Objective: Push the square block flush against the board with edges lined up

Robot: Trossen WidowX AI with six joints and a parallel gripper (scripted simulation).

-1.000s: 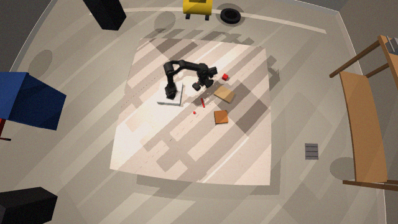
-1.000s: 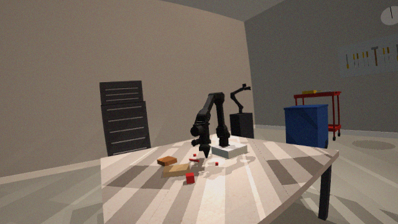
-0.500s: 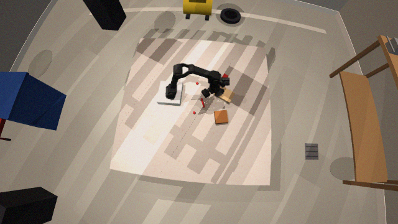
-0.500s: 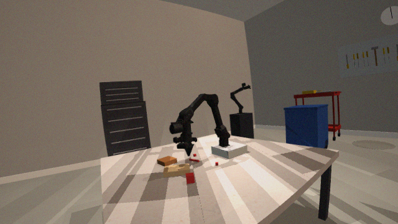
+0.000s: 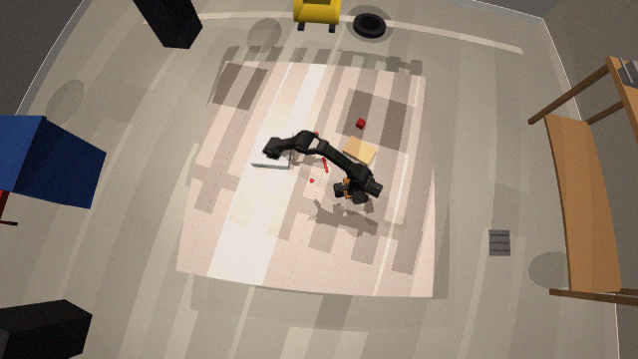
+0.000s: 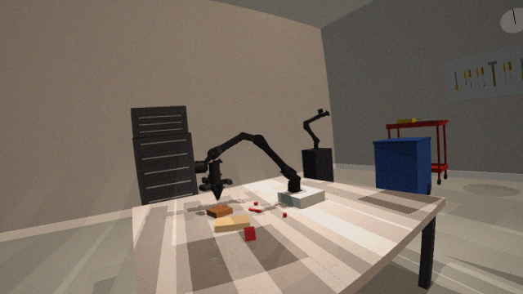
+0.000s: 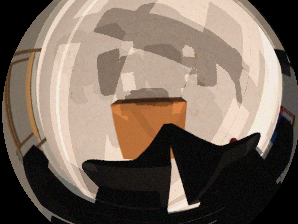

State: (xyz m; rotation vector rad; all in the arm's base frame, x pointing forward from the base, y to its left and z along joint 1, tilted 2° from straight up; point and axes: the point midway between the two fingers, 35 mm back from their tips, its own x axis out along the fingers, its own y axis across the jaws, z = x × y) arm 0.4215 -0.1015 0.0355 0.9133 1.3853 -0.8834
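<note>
The orange flat square lies 1 cm ahead of my gripper tip, 4 cm to the left of it and 5 cm below it. From my gripper tip the other things lie so: tan board 1 cm behind, 24 cm to the left, 5 cm below; then thin red stick 16 cm behind, 12 cm to the left, 6 cm below; then red square block 3 cm behind, 40 cm to the left, 5 cm below.
</note>
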